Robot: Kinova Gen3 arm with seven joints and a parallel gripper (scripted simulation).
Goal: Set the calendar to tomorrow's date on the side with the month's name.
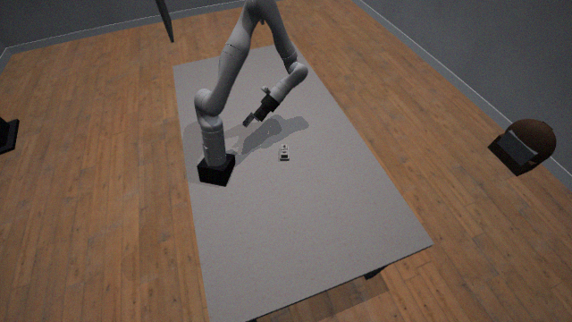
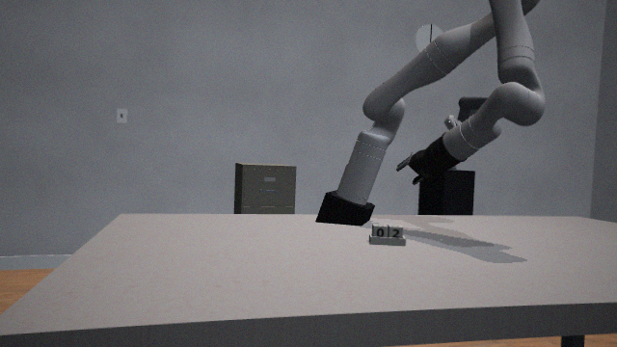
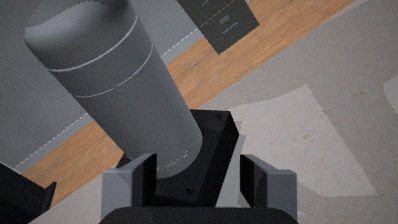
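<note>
Right now the digit cube is 110 mm ahead of my hand, 160 mm to the right of it and 130 mm below it. The rest, counted from my hand: calendar tray (120 mm ahead, 140 mm to the right, 150 mm below).
</note>
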